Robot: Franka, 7 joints.
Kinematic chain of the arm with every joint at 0, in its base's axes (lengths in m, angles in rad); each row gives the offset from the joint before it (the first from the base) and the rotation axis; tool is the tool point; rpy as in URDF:
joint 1: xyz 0 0 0.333 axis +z
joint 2: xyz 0 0 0 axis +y
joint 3: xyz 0 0 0.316 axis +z
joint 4: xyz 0.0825 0 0 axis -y
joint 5: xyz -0.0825 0 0.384 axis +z
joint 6: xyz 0 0 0 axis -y
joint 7: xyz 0.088 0 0 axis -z
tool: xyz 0 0 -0.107 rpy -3.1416 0 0
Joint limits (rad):
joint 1: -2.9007..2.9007
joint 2: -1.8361..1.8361
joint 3: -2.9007..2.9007
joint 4: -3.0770..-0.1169
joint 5: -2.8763..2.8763
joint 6: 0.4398..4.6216
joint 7: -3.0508..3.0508
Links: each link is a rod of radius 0.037 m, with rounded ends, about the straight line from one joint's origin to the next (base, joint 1, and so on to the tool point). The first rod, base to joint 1, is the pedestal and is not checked.
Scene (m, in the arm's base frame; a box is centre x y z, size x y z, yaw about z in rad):
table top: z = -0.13
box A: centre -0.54 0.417 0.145 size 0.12 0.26 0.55 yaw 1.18
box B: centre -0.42 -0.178 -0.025 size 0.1 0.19 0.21 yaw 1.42
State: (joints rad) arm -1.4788 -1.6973 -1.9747 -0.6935 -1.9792 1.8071 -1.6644
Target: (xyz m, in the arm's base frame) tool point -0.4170 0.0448 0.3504
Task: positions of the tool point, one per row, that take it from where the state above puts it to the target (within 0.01 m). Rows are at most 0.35 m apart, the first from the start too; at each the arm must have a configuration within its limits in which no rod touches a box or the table.
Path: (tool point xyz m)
1: -0.1446 0.8225 0.1992
2: 0.1102 0.8450 0.3597
3: 0.3871 0.7422 0.5034
4: 0.6162 0.5169 0.6118
5: 0.7419 0.2111 0.6754
6: 0.5773 0.4026 0.7672
7: 0.3157 0.5432 0.8001
8: 0.0056 0.5644 0.7635
9: -0.2612 0.4349 0.6677
10: -0.3853 0.1945 0.5452
11: -0.4161 0.1122 0.4443
12: -0.4170 0.0448 0.3504

